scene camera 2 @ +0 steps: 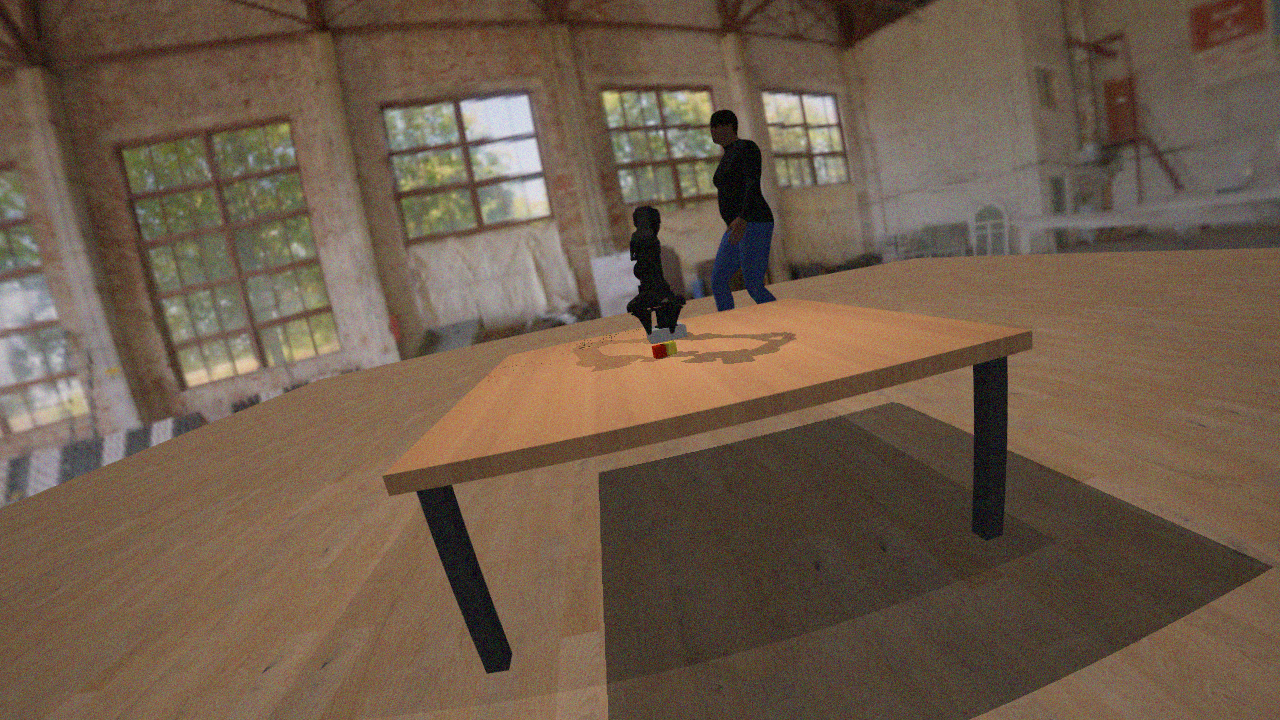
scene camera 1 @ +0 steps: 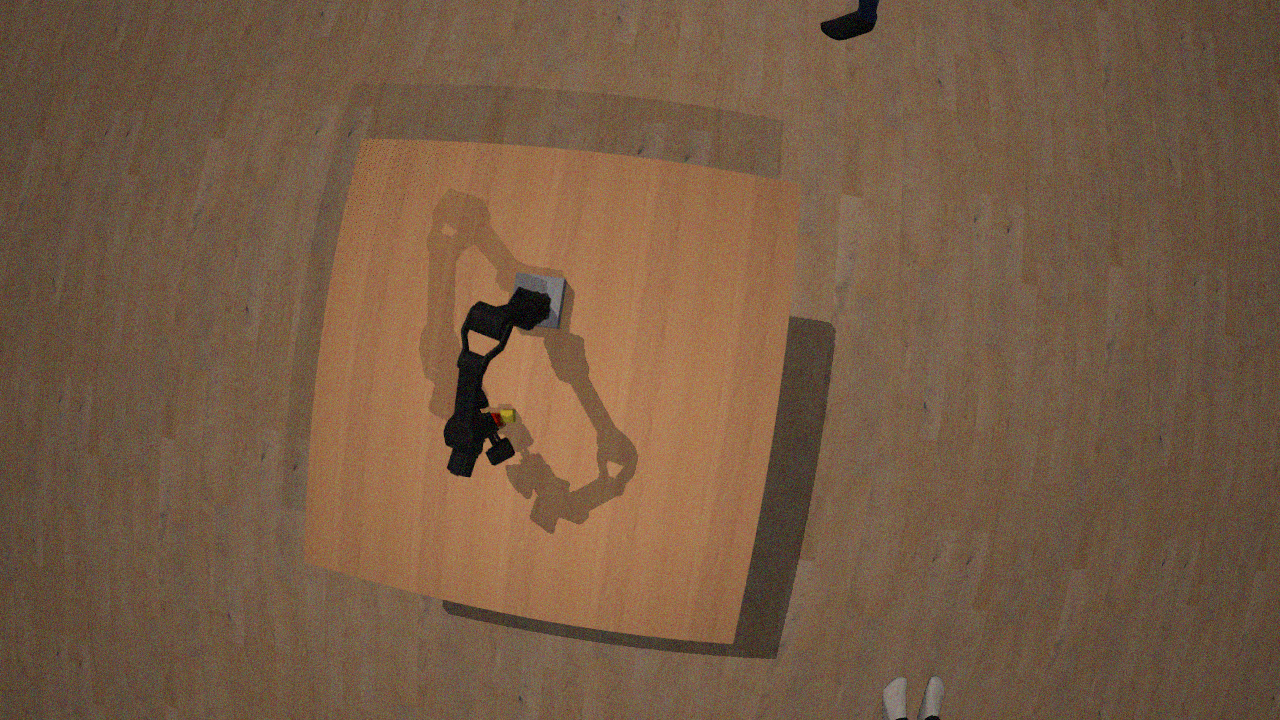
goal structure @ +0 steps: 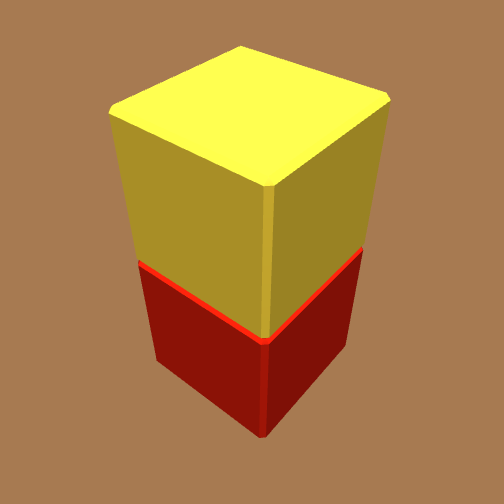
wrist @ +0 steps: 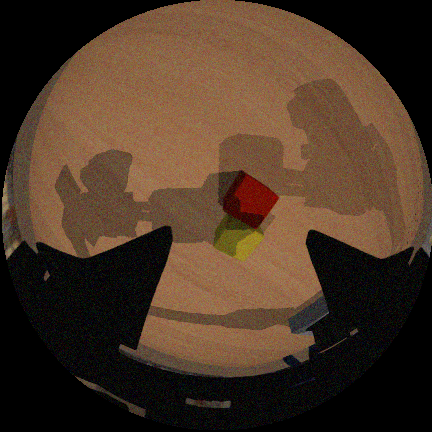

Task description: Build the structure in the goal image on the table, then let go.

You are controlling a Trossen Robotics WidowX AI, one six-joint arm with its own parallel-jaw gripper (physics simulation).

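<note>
A red cube and a yellow cube rest side by side on the wooden table. They look to be touching or nearly so. In the wrist view the red cube covers part of the yellow one. My gripper is open and empty, pointing down above the cubes. In the wrist view the yellow cube lies between the fingertips and the red cube a little farther up. Part of the red cube is hidden by the arm in scene camera 1.
The arm's grey base stands on the table behind the cubes as seen in scene camera 2. Arm shadows cross the table and the cubes. A person in a black top stands beyond the table.
</note>
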